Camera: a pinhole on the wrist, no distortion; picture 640 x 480 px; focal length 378.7 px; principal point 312.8 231.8 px. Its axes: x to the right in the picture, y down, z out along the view. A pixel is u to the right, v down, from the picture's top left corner.
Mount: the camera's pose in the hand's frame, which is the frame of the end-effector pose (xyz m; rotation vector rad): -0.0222 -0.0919 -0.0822 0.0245 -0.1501 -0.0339
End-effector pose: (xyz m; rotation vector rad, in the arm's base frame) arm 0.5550 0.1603 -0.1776 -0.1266 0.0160 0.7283
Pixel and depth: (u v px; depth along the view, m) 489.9 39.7 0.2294
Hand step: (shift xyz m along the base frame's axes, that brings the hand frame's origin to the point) 0.1737 -0.1110 0.1773
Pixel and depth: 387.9 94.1 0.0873
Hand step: 0.0693 -0.1052 0.0207
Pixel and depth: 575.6 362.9 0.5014
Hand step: 0.1356 0.2669 0.4451
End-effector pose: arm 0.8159 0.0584 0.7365 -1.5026 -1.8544 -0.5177
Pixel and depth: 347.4 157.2 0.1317
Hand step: -0.1261 -0.0185 -0.0423
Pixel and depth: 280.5 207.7 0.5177
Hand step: -0.2244 0.1537 -0.3783
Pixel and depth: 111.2 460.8 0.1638
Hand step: 0.0010 -0.0405 -0.1416
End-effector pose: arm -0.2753 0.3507 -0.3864 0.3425 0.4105 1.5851
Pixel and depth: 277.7 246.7 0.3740
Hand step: 0.2103 -0.0940 0.2156
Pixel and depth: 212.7 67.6 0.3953
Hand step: 0.3805 -0.1651 0.1384
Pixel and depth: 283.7 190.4 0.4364
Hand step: 0.2950 -0.0988 0.2400
